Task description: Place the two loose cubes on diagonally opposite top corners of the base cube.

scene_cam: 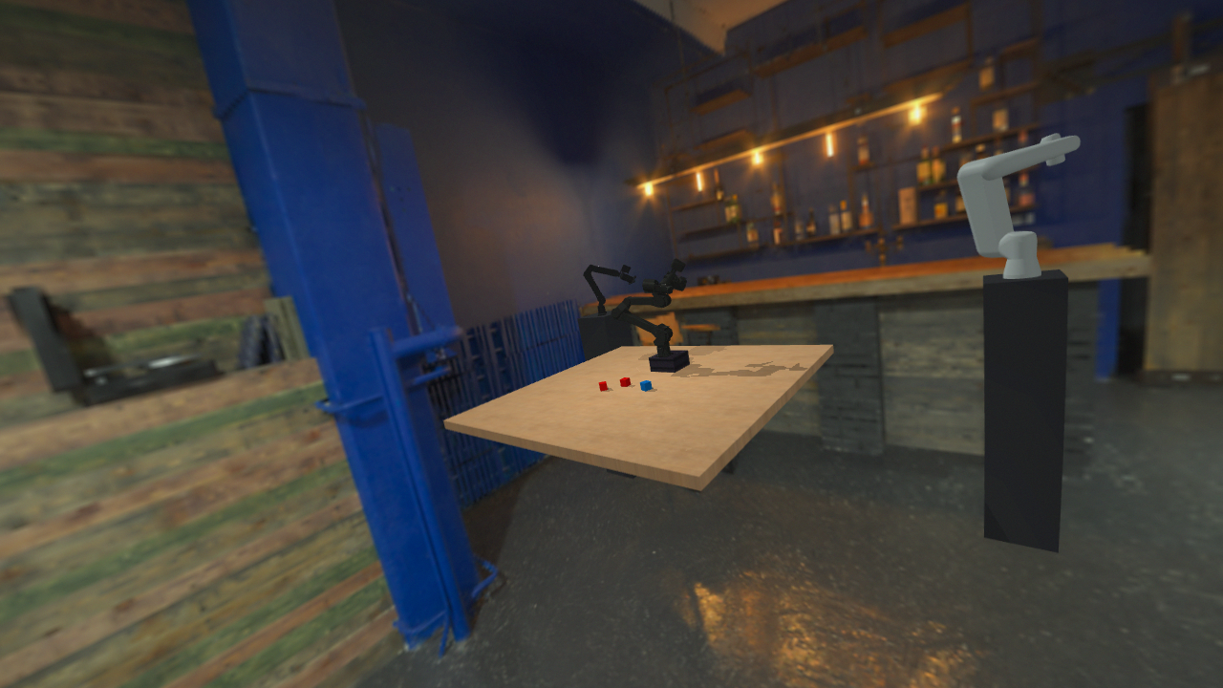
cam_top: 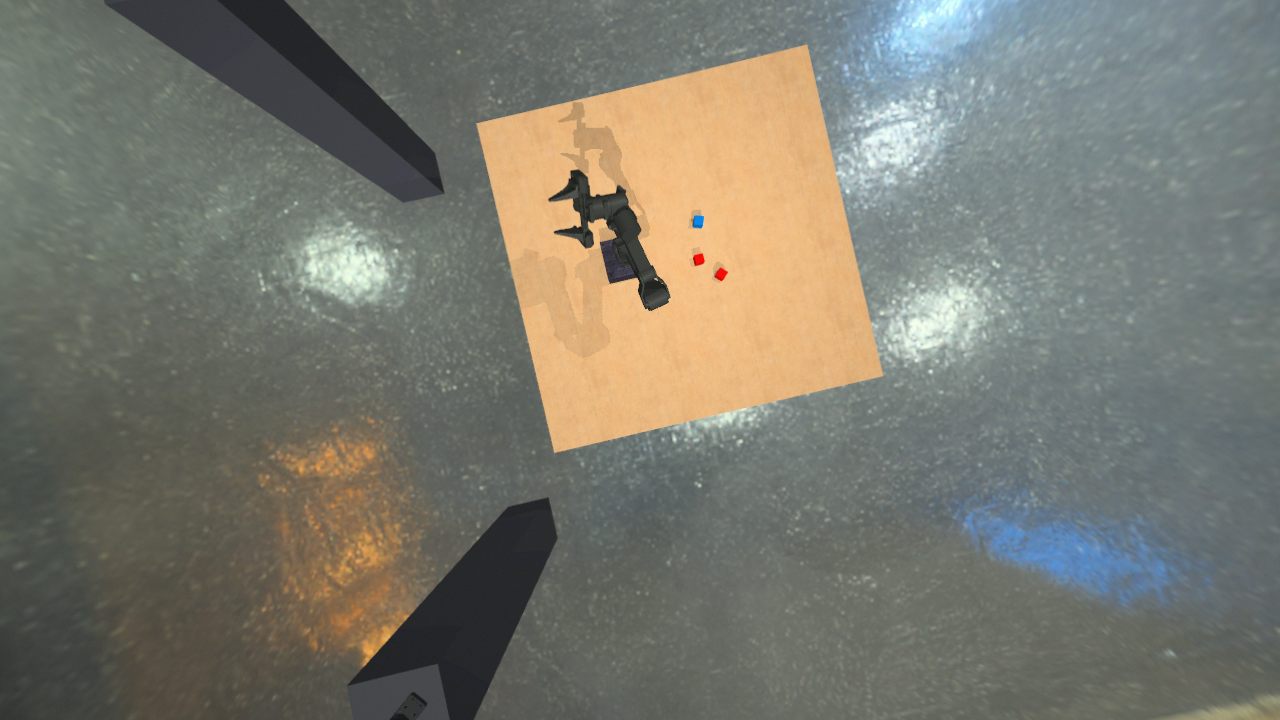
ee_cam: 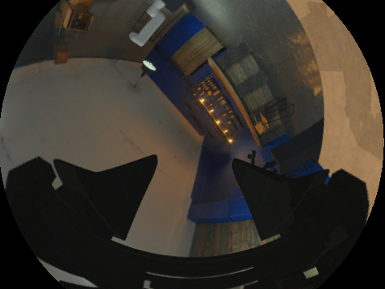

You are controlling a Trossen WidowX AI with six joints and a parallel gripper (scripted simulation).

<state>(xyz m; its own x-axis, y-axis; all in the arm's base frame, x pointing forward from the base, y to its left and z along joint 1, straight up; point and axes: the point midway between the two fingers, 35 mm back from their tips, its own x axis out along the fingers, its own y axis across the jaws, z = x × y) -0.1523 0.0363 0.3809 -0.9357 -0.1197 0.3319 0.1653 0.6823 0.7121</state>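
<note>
Now: the blue base cube 47 cm ahead of my gripper tip, 6 cm to the left of it and 45 cm below it.
</note>
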